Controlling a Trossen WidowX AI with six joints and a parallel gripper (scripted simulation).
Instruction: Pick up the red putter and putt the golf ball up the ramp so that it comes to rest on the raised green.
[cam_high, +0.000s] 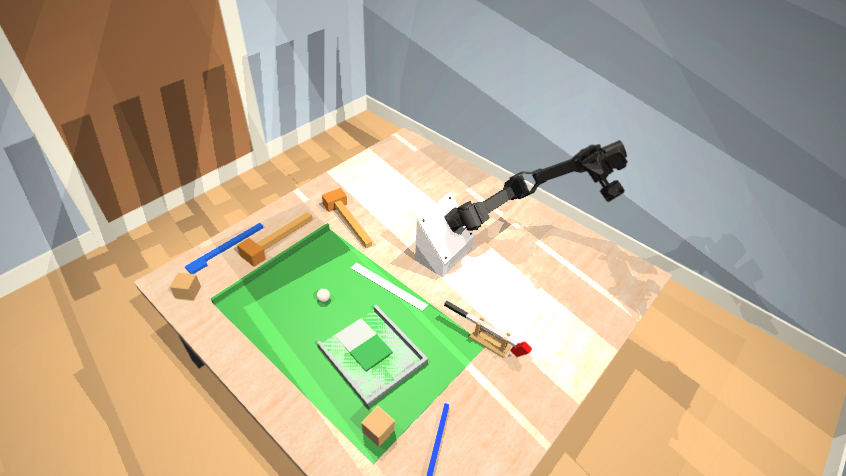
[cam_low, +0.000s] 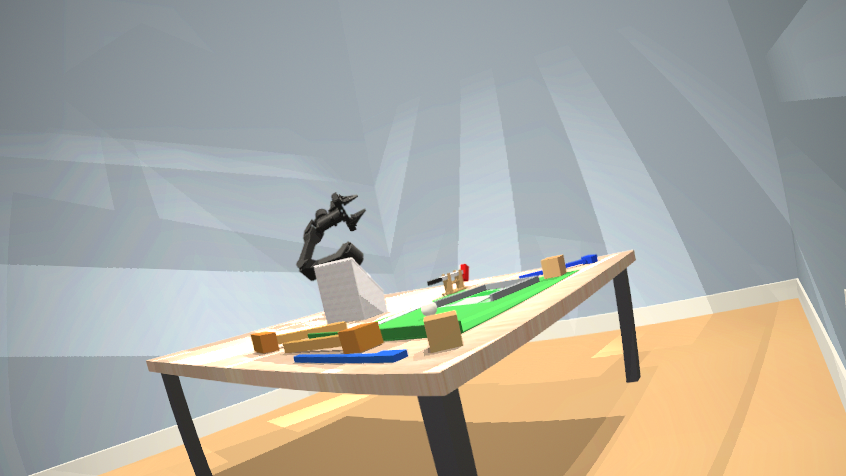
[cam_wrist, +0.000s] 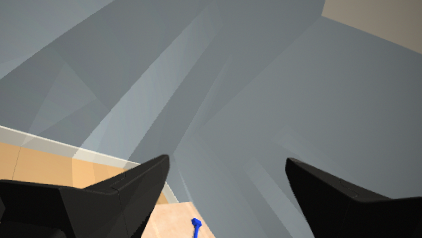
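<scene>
Right now the white bar is 460 mm to the right of my gripper tip, 440 mm ahead of it and 420 mm below it. Also, from my gripper tip: green mat 630 mm ahead, 460 mm to the right, 420 mm below; blue putter 790 mm ahead, 410 mm below; white golf ball 610 mm ahead, 580 mm to the right, 400 mm below.
</scene>
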